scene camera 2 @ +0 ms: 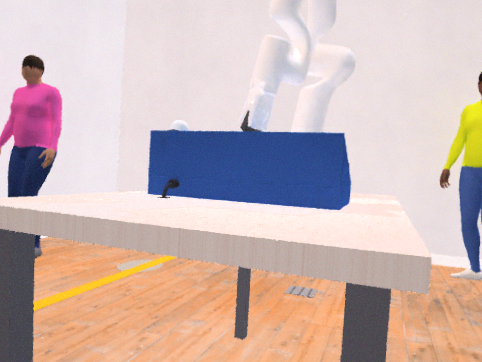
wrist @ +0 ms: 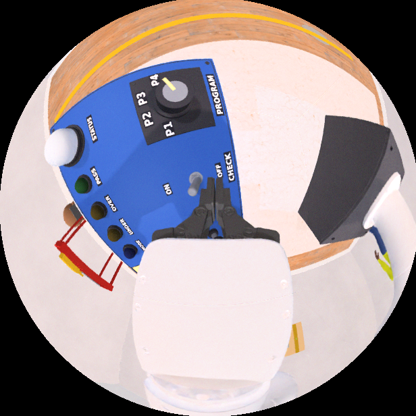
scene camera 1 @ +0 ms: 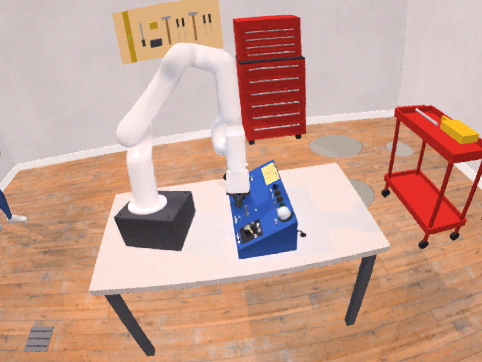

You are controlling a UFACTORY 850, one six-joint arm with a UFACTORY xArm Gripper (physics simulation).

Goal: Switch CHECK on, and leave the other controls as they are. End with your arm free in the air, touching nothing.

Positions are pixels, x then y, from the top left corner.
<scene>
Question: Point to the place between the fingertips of the gripper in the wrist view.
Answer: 215, 186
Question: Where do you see a blue console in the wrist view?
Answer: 128, 169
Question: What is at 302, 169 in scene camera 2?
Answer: A blue console.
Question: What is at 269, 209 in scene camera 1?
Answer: A blue console.
</scene>
